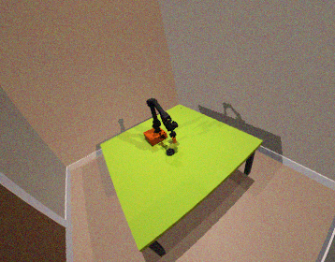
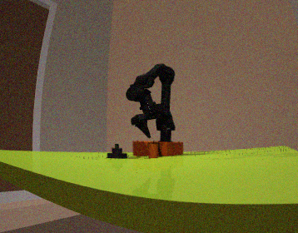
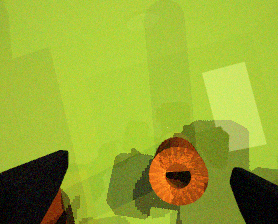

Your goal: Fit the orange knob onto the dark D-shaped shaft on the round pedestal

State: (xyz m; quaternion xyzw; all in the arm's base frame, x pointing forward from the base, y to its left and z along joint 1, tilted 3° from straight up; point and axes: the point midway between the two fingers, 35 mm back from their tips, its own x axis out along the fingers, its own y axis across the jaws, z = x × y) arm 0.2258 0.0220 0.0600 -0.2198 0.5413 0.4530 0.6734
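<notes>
Right now my gripper tip is 10 mm short of the orange knob, 20 mm to the left of it and 60 mm above it. Round my gripper tip: pedestal: 80 mm ahead, 160 mm to the right, 60 mm below.
</notes>
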